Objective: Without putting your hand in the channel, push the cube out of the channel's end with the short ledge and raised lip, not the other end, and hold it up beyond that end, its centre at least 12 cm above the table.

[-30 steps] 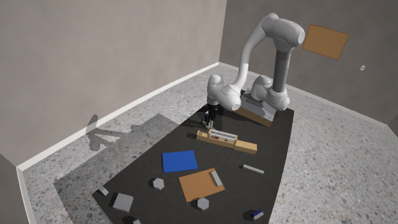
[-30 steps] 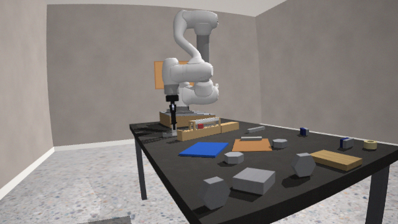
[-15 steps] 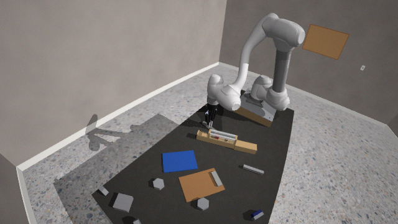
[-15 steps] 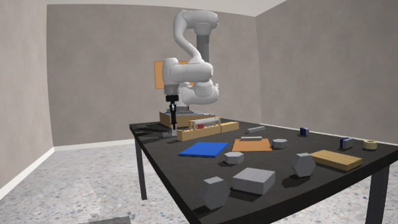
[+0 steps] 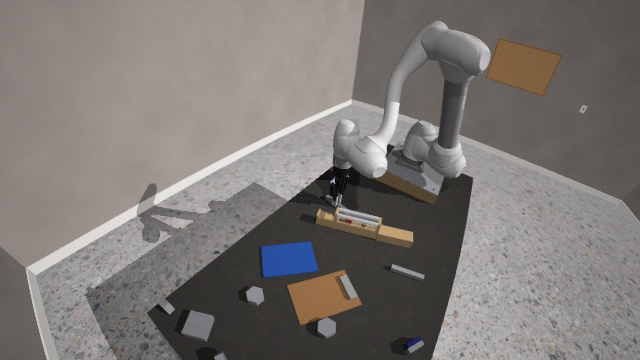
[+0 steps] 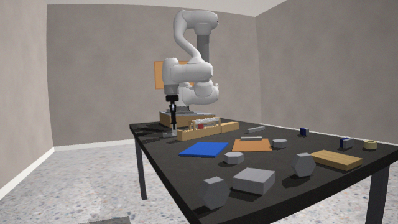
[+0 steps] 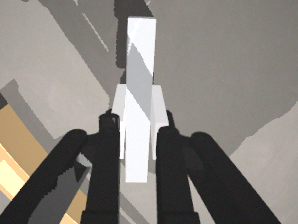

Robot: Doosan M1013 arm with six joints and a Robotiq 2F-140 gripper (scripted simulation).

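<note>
The channel lies 15 cm to the left of my hand, 12 cm ahead of it and 2 cm above it. The rest, counted from my hand: grey bar: 3 cm below, 1 cm to the left; red cube: 12 cm ahead, 11 cm to the left, 2 cm above; blue plate: 40 cm ahead, 4 cm to the right, 4 cm below.
</note>
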